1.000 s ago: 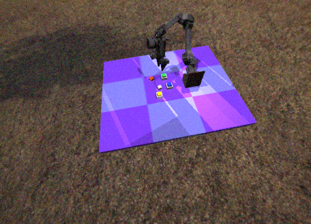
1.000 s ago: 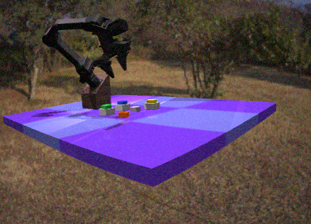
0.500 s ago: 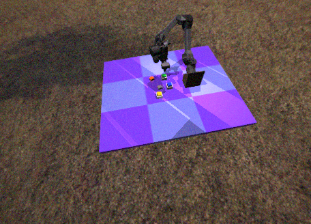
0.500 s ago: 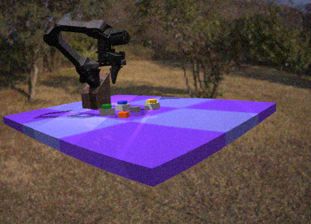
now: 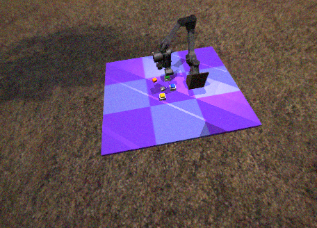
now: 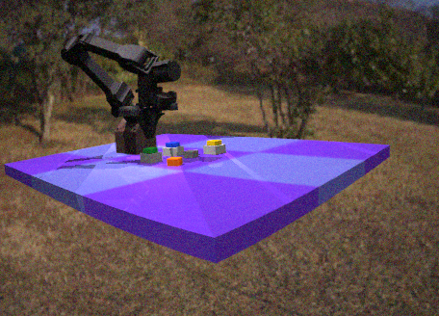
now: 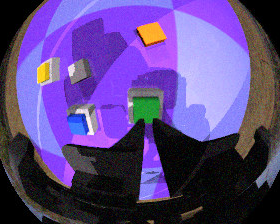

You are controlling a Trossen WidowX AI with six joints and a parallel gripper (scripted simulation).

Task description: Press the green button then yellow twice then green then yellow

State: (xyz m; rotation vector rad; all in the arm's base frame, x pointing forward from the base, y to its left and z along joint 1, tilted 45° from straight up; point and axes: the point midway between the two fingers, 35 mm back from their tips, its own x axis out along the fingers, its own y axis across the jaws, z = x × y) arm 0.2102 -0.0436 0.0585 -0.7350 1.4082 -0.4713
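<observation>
Right now my gripper tip is 3 cm above the green button. Also, from my gripper tip: yellow button (19 cm to the left, 5 cm ahead, 3 cm below); then blue button (10 cm to the left, 4 cm behind, 3 cm below); then orange block (11 cm ahead, 6 cm below, 1 cm to the left).
</observation>
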